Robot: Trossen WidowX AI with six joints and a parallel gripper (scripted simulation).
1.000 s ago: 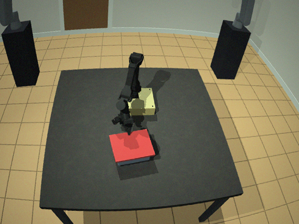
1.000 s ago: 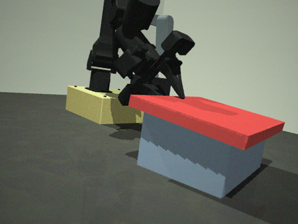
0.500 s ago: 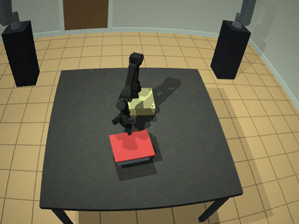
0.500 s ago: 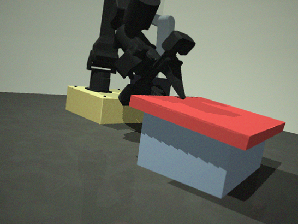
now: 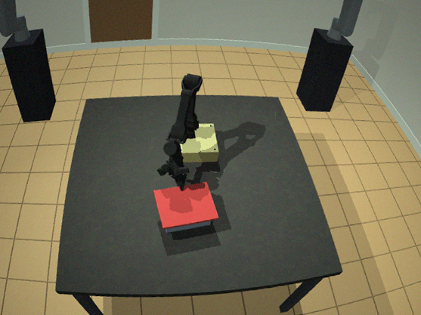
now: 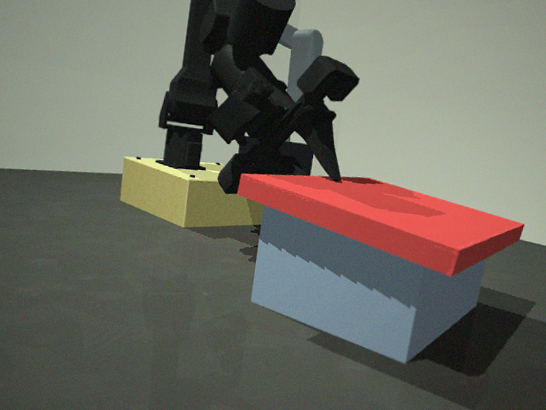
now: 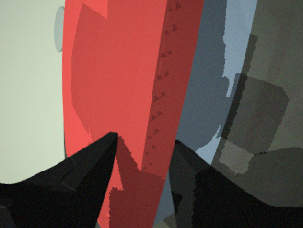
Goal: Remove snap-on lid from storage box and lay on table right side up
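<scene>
Now: the lid 8 cm ahead of my gripper tip and 1 cm to the left of it. The rest, counted from my gripper tip: storage box: 7 cm ahead, 1 cm to the left, 5 cm below.
</scene>
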